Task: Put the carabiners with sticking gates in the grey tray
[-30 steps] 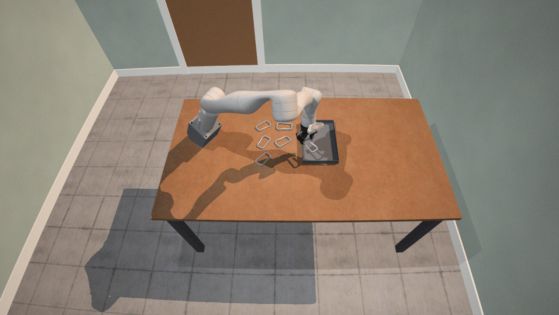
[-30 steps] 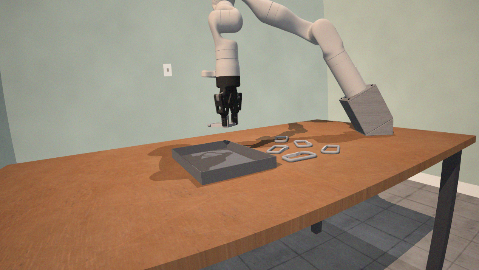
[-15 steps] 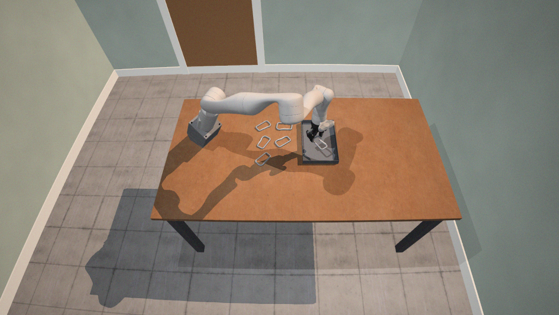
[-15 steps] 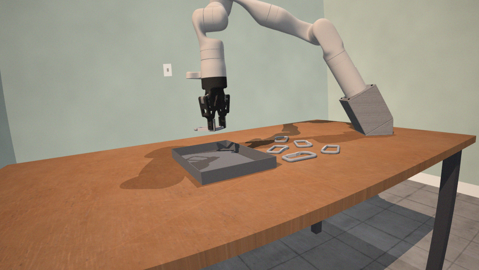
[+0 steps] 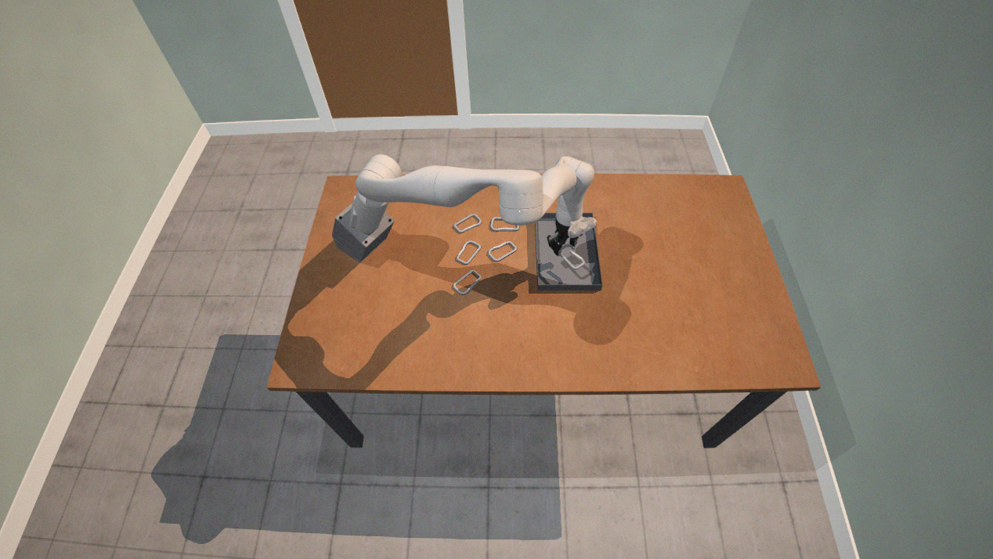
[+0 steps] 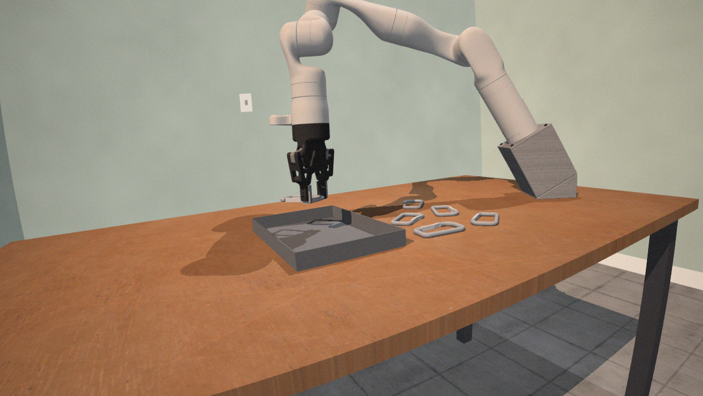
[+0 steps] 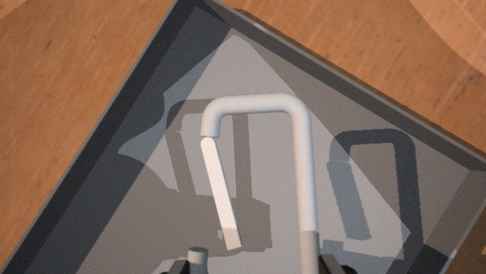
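Now: the grey tray 20 mm ahead of my hand, 40 mm to the left of it and 70 mm below it. Round my hand: carabiner gate 160 mm behind, 170 mm to the left, 80 mm below.
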